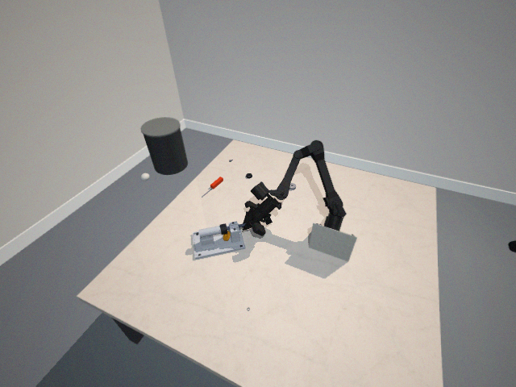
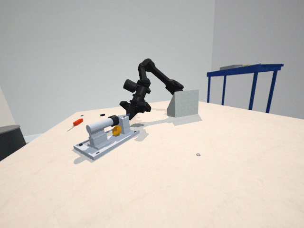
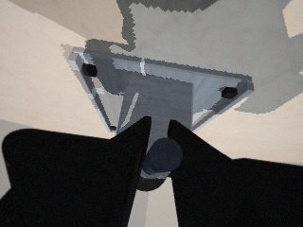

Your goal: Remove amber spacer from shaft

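My gripper tip is now 6 cm short of the amber spacer, 5 cm to the right of it and 3 cm above it. Also, from my gripper tip: black spacer (7 cm ahead, 6 cm to the left, 2 cm above); red-handled screwdriver (33 cm ahead, 24 cm to the right, 5 cm below); thin dark shaft (3 cm to the left, 3 cm ahead, 2 cm above).
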